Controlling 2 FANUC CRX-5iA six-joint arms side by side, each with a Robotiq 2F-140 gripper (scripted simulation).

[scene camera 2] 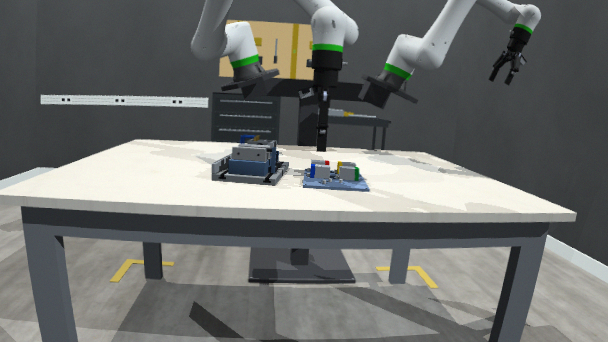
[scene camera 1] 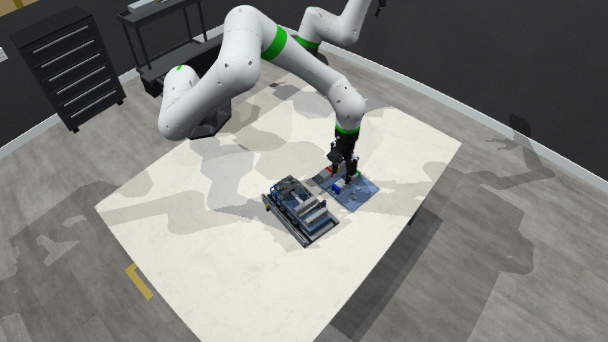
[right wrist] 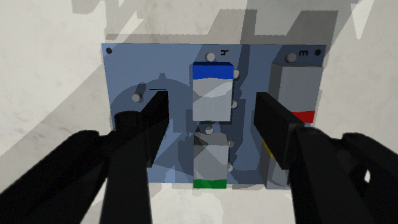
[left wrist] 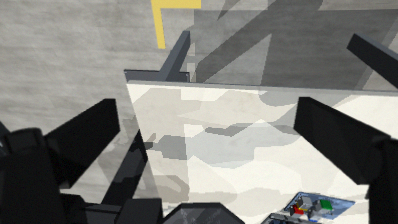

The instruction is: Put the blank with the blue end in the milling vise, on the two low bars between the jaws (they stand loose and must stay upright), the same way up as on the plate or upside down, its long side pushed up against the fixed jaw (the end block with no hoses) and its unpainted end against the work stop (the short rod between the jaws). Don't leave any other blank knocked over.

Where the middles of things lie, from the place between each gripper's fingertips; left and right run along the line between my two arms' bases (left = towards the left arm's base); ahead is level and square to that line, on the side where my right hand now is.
My right hand [scene camera 2: 321, 149] is 100 mm above the blue-ended blank [right wrist: 212, 81]. The rest, counted from my right hand: blue plate [scene camera 1: 367, 189] (120 mm below, 50 mm to the left).
I see the blue plate 570 mm ahead of my left hand, 870 mm to the right of it and 410 mm below it. Also, from my left hand: blue-ended blank 570 mm ahead, 910 mm to the right, 390 mm below.
